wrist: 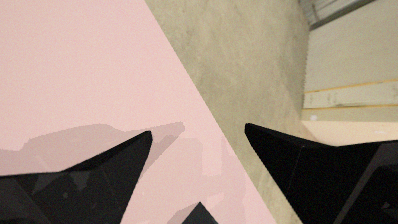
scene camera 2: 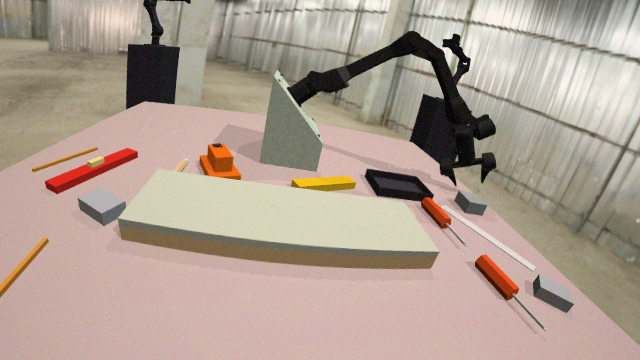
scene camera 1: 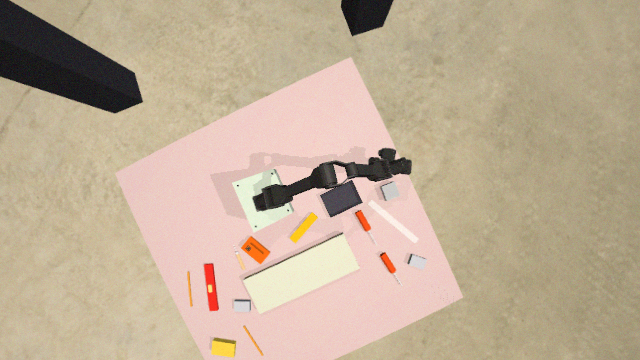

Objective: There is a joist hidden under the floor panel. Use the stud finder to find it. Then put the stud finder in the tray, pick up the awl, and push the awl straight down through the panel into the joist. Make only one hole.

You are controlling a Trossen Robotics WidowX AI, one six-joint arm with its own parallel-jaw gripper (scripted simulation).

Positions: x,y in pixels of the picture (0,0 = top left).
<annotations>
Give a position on an orange stud finder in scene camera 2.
218,162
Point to a dark tray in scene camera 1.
345,197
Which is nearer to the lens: the yellow bar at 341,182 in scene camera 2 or the grey block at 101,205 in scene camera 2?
The grey block.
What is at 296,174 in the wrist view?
My gripper.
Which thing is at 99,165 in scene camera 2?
A red level.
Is my gripper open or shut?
Open.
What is my gripper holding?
Nothing.
</annotations>
